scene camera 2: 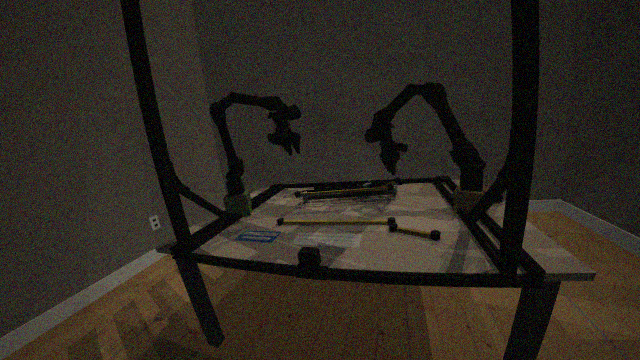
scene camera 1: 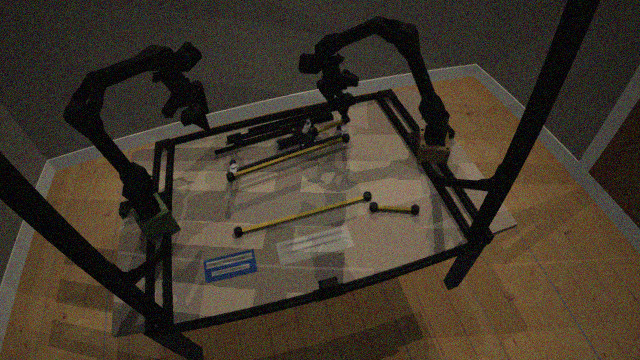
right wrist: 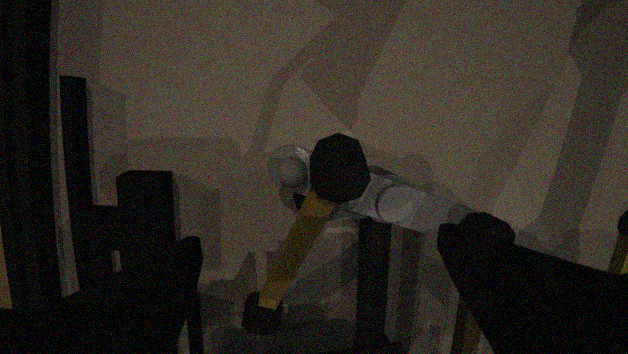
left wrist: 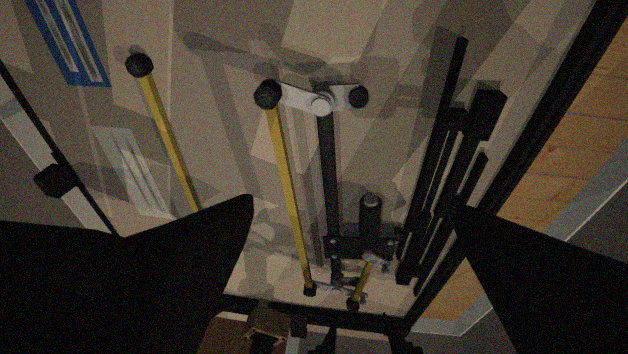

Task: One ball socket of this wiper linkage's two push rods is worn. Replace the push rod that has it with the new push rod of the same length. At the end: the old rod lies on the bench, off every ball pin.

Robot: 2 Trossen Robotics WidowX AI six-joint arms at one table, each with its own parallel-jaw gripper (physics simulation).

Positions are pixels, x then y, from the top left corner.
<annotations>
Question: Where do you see a white label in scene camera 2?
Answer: At 318, 239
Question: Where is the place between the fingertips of my right gripper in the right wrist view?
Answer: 322, 242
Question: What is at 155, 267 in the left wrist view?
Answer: My left gripper.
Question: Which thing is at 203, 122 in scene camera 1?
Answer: My left gripper.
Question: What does my left gripper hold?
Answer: Nothing.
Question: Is my left gripper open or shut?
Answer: Open.
</annotations>
